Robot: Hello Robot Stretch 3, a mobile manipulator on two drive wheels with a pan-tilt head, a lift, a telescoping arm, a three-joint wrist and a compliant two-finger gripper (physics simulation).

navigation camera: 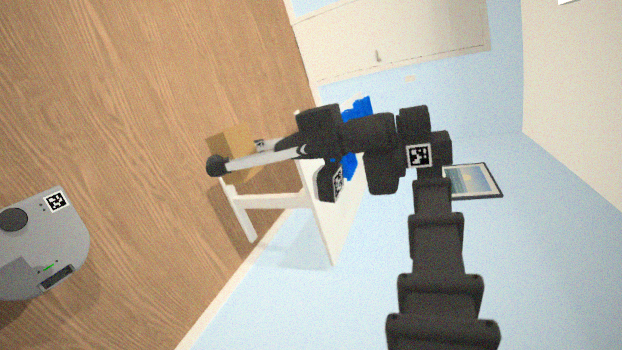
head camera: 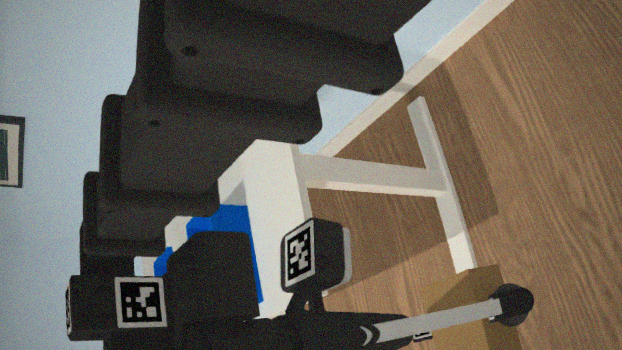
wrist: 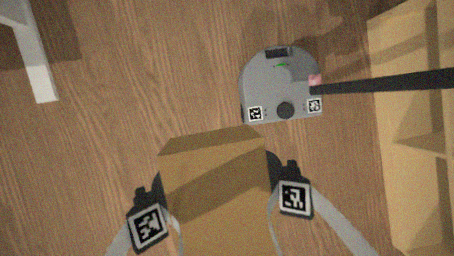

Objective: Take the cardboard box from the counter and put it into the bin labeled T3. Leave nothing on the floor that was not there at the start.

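Pixels of known places: gripper, fingertip midpoint: (navigation camera: 224, 159) (head camera: 491, 311); robot's base, link origin: (navigation camera: 14, 218).
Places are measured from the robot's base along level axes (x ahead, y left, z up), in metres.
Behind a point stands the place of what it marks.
My gripper (head camera: 467, 320) {x -0.022, y -0.323, z 0.911 m} (navigation camera: 238, 155) {x -0.022, y -0.323, z 0.911 m} (wrist: 219, 176) {x -0.022, y -0.323, z 0.911 m} is shut on the cardboard box (head camera: 465, 285) {x -0.049, y -0.302, z 0.969 m} (navigation camera: 240, 137) {x 0.009, y -0.325, z 0.967 m} (wrist: 220, 220). A finger presses on each side of the box, which hangs above the wood floor. Blue bins (head camera: 227, 217) (navigation camera: 357, 107) stand on a white table (head camera: 277, 185) {x -0.437, y -0.987, z 0.721 m} (navigation camera: 340, 220) {x -0.728, y -1.152, z 0.720 m}, partly hidden behind my wrist and arm. No T3 label can be read. In the head and navigation views the held box is beyond the table's edge, on the floor side.
My grey base (navigation camera: 45, 240) {x -0.105, y -0.039, z 0.160 m} (wrist: 280, 85) stands on the wood floor. White table legs (head camera: 435, 145) (navigation camera: 240, 215) (wrist: 37, 65) reach the floor. A tan compartment unit (wrist: 382, 115) is at the right of the wrist view. A door (navigation camera: 400, 40) {x 0.389, y -2.810, z 1.200 m} and a framed picture (navigation camera: 475, 180) {x -0.872, y -1.857, z 1.652 m} are on the walls.
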